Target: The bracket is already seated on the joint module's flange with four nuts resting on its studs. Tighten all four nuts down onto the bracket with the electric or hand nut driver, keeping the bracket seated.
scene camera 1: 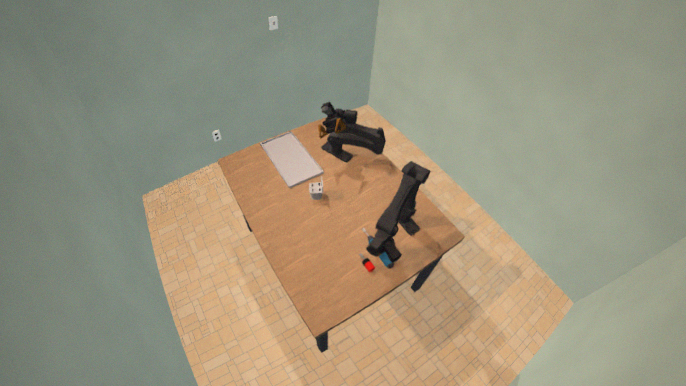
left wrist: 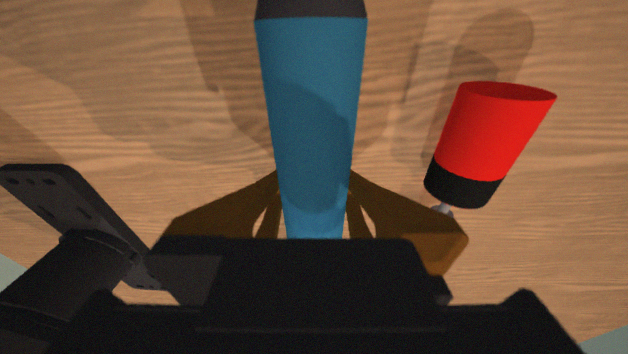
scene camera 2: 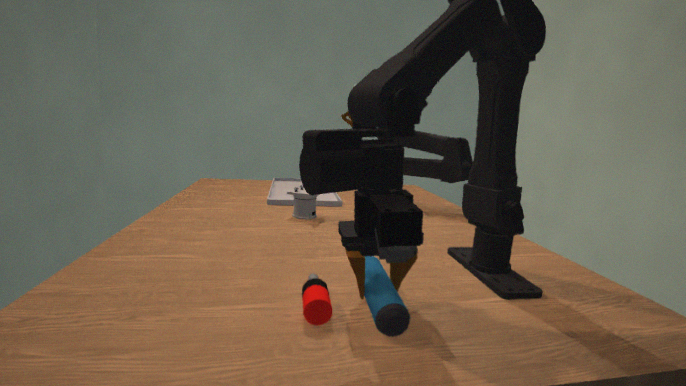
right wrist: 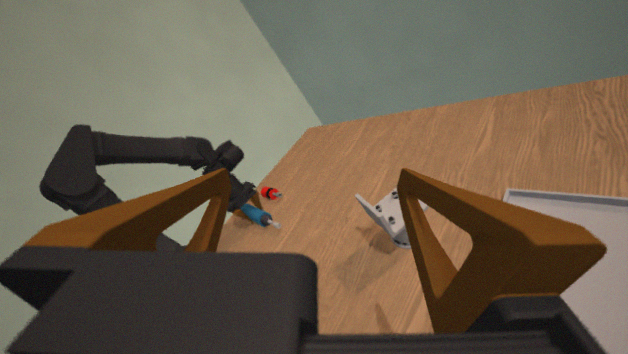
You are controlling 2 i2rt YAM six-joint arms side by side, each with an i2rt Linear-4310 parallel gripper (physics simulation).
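Places are measured from the left arm's base along level axes (x up, y ahead, z left), in metres.
Where they show: left gripper, between the fingertips: point(left wrist: 313, 176); right gripper, between the fingertips: point(scene camera 1: 327, 135) point(right wrist: 314, 178); left arm's base, origin of its link: point(scene camera 1: 403, 219) point(left wrist: 113, 240) point(scene camera 2: 488, 271); right arm's base, origin of its link: point(scene camera 1: 336, 152).
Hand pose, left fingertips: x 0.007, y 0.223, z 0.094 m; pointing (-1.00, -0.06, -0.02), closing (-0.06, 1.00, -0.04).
Things, the pixels of their top centre, and the offset from my left fingertips. "pt": a spot on its surface instead. Level surfaces: height alone.
- blue driver, a spot on its surface: point(left wrist: 312, 100) point(scene camera 2: 388, 293) point(scene camera 1: 387, 259) pt dx +0.034, dy +0.004, dz +0.059 m
- joint module, centre of its top: point(right wrist: 392, 205) point(scene camera 2: 305, 187) point(scene camera 1: 315, 186) dx +0.067, dy +0.084, dz -0.454 m
- shorter red driver, centre of its top: point(left wrist: 477, 197) point(scene camera 2: 315, 281) point(right wrist: 269, 190) point(scene camera 1: 366, 260) dx +0.027, dy +0.086, dz +0.008 m
- shallow light grey tray, centre of its top: point(scene camera 2: 302, 187) point(scene camera 1: 289, 156) dx +0.009, dy +0.080, dz -0.782 m
- wooden table, height of its surface: dx -0.007 m
My left gripper point(scene camera 2: 380, 291) point(left wrist: 313, 176) is shut on the blue driver point(scene camera 1: 385, 259) point(scene camera 2: 381, 290) point(left wrist: 312, 100) point(right wrist: 255, 214), its fingers on both sides of the handle's narrower part. The driver lies low at the table top; any gap beneath is unclear. My right gripper point(scene camera 1: 328, 132) point(right wrist: 314, 178) is open and empty, raised near the tray. The light grey bracket point(scene camera 1: 316, 187) point(right wrist: 386, 215) sits on the joint module point(scene camera 1: 316, 196) point(scene camera 2: 304, 207) point(right wrist: 401, 244), with dark nuts on its plate; their seating depth cannot be told. A shorter red driver point(scene camera 1: 368, 265) point(scene camera 2: 317, 302) point(left wrist: 492, 135) point(right wrist: 270, 193) lies beside the blue one.
A shallow light grey tray point(scene camera 1: 292, 160) point(scene camera 2: 280, 202) point(right wrist: 565, 197) lies beyond the joint module in scene camera 2. The left arm's base plate point(scene camera 2: 520, 289) point(left wrist: 40, 185) is fixed on the wooden table point(scene camera 1: 280, 240) near its right edge in scene camera 2.
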